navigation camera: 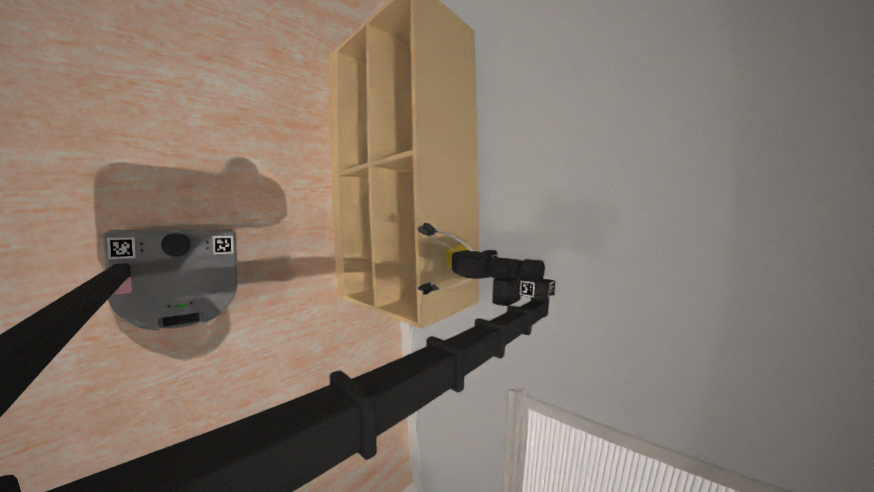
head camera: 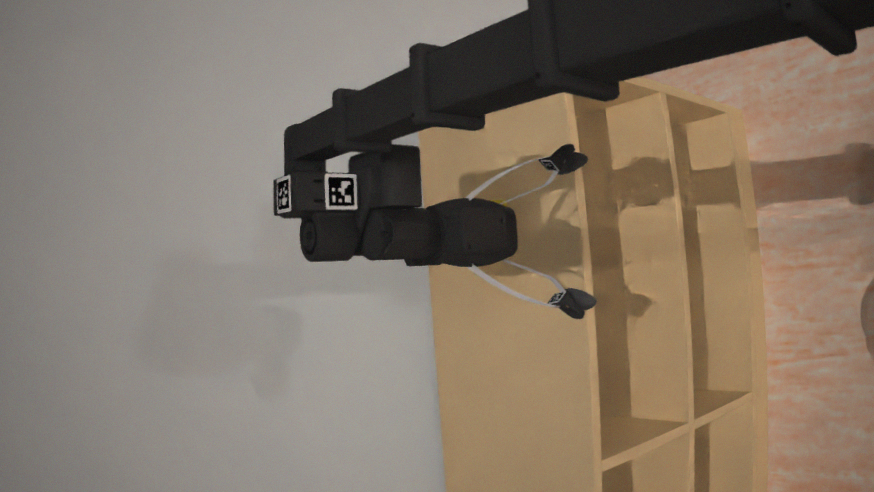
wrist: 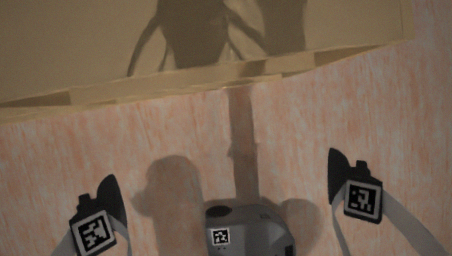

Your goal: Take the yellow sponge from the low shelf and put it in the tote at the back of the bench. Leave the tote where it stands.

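Pixels of known places: gripper, fingertip midpoint: (navigation camera: pixel 420 258) (head camera: pixel 586 230); robot's base at its link origin: (navigation camera: pixel 176 243).
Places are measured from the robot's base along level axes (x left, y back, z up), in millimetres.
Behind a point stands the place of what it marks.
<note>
The yellow sponge (head camera: pixel 500 202) {x -777, y 79, z 622 mm} (navigation camera: pixel 455 255) lies on top of the low wooden shelf (head camera: pixel 513 378) {x -775, y -197, z 610 mm} (navigation camera: pixel 446 122) {x -758, y -462, z 610 mm} (wrist: pixel 50 50). It is mostly hidden behind the gripper body in the head and navigation views. It does not show in the wrist view. My gripper (head camera: pixel 570 231) {x -523, y 22, z 721 mm} (navigation camera: pixel 427 259) {x -523, y 22, z 721 mm} (wrist: pixel 225 181) {x -523, y 22, z 721 mm} is open and empty, with its fingers spread wide. It is above the shelf top, and its fingertips point toward the shelf's open front edge, past the sponge. How high it is above the sponge is hard to tell. The tote and the bench do not show in these views.
The wall (head camera: pixel 183 122) {x -1057, y 235, z 1045 mm} (navigation camera: pixel 642 152) {x -1015, y -320, z 1212 mm} stands right behind the shelf. My base (navigation camera: pixel 177 281) {x 2, y 112, z 160 mm} (wrist: pixel 275 235) is on the floor in front of the shelf's open compartments. My extended arm (head camera: pixel 501 73) {x -278, y 93, z 1069 mm} (navigation camera: pixel 403 378) {x -162, y 83, z 1065 mm} reaches past the shelf's end. A ribbed white panel (navigation camera: pixel 581 452) {x -1097, y 848, z 1097 mm} with a frame is nearby.
</note>
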